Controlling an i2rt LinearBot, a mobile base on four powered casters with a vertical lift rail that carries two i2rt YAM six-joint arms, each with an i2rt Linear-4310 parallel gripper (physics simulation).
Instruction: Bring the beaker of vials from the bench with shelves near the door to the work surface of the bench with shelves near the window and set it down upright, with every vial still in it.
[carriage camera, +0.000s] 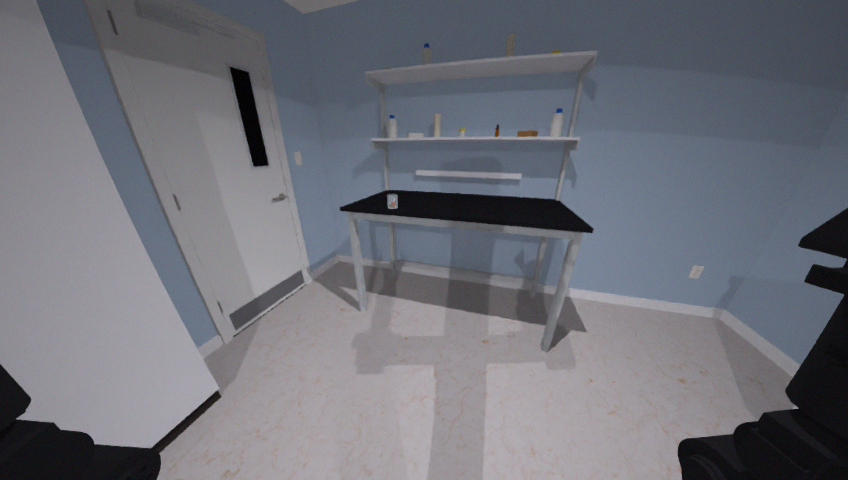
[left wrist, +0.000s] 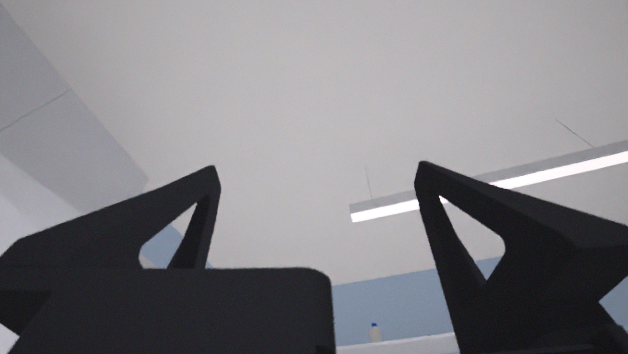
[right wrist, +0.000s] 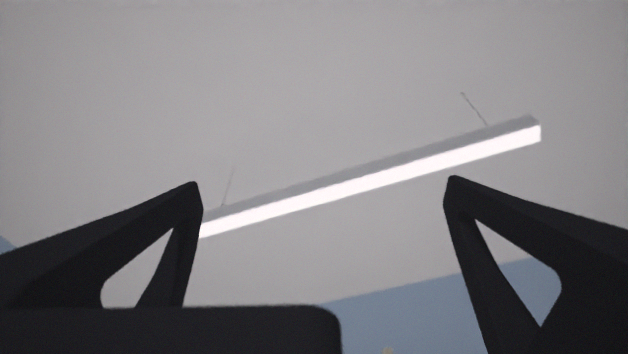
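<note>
In the carriage view a small clear beaker with vials (carriage camera: 392, 201) stands upright near the far left corner of the black top of a bench with shelves (carriage camera: 468, 210), beside a white door (carriage camera: 217, 179). The bench is across the room, far from both arms. My left gripper (left wrist: 317, 174) is open and empty and points up at the ceiling. My right gripper (right wrist: 322, 192) is open and empty too, also pointing at the ceiling. Dark arm parts show at the bottom corners of the carriage view.
Two shelves (carriage camera: 474, 140) above the bench hold several small bottles and jars. A large white cabinet side (carriage camera: 74, 269) stands close on the left. Blue walls close the room behind and to the right. A hanging ceiling lamp (right wrist: 369, 175) shows in both wrist views.
</note>
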